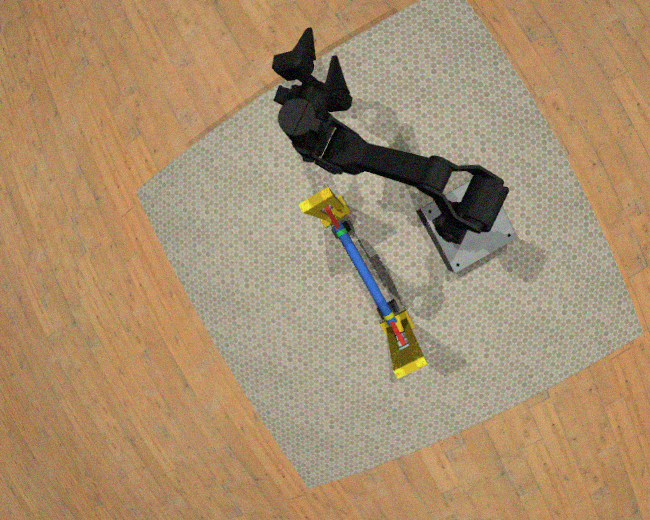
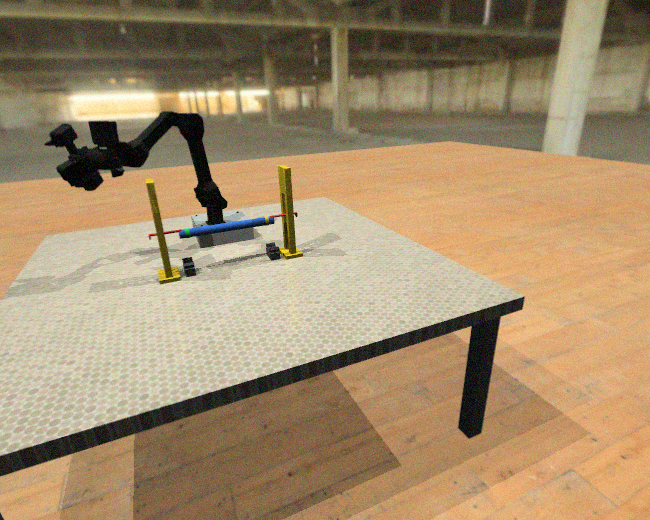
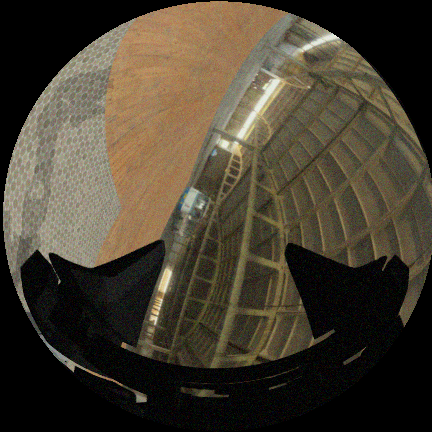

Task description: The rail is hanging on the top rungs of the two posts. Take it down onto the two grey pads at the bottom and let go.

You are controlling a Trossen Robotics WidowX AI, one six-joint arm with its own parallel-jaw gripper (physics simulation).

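Places are measured from the arm's base along level axes (x left, y back, z up), in centimetres.
Where they show: gripper, fingertip midpoint: point(image 1: 322, 42) point(image 2: 55, 158) point(image 3: 227, 249); arm's base, origin of the base link: point(image 1: 447, 224) point(image 2: 215, 222).
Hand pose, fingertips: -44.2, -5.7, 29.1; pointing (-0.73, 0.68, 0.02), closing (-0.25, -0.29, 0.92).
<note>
Each offset is from my fingertips to the top centre of the thing, as dx, dy, dz. Level surfaces: height alone.
The blue rail {+42.5, -20.3, -22.0} point(image 1: 365, 275) point(image 2: 227, 227) has red end rods, a green band at one end and a yellow band at the other. It spans the two yellow posts, its end rods at them about halfway up. One post {+22.5, -18.7, -6.5} point(image 1: 319, 204) point(image 2: 157, 222) is by the green band, the other post {+62.4, -21.9, -6.5} point(image 1: 407, 355) point(image 2: 286, 206) by the yellow band. Two dark grey pads, one {+28.7, -19.2, -32.2} point(image 2: 188, 266) and another {+56.2, -21.4, -32.2} point(image 2: 272, 251), stand on the table below the rail, apart from it. My gripper point(image 1: 322, 43) point(image 3: 227, 249) is open and empty, raised beyond the green-band post. The rungs are too small to tell apart.
The arm's grey base plate point(image 1: 496, 241) point(image 2: 246, 234) is on the tiled table {dz -36.5} point(image 1: 243, 325) point(image 2: 325, 292), to one side of the posts. The arm arches high past the green-band post. The gripper is near the table's edge, pointing outward over the wooden floor point(image 1: 81, 325) point(image 3: 155, 115).
</note>
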